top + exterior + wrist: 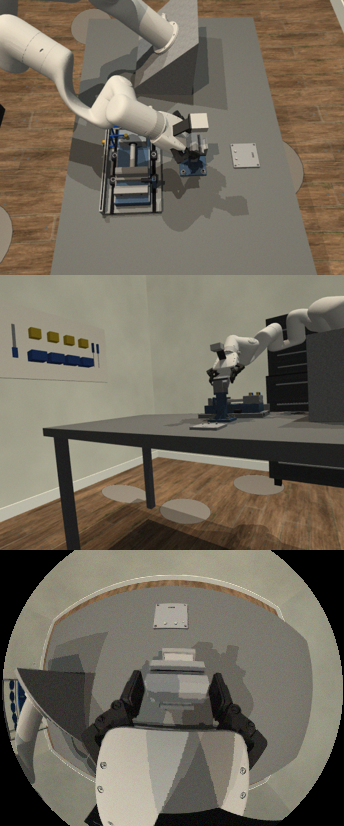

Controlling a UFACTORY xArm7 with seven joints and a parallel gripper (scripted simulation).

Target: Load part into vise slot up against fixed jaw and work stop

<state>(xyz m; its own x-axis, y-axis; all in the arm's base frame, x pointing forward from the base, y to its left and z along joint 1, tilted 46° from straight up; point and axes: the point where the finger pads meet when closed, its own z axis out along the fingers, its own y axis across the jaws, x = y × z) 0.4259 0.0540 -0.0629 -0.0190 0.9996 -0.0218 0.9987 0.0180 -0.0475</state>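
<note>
Right now my hand is 10 mm to the right of the part and 10 mm above it. Round my hand: V-block post (10 mm to the left, 110 mm below); then cylinder rod (10 mm ahead, 190 mm to the right, 90 mm below); then work stop (90 mm ahead, 140 mm to the right, 80 mm below).
</note>
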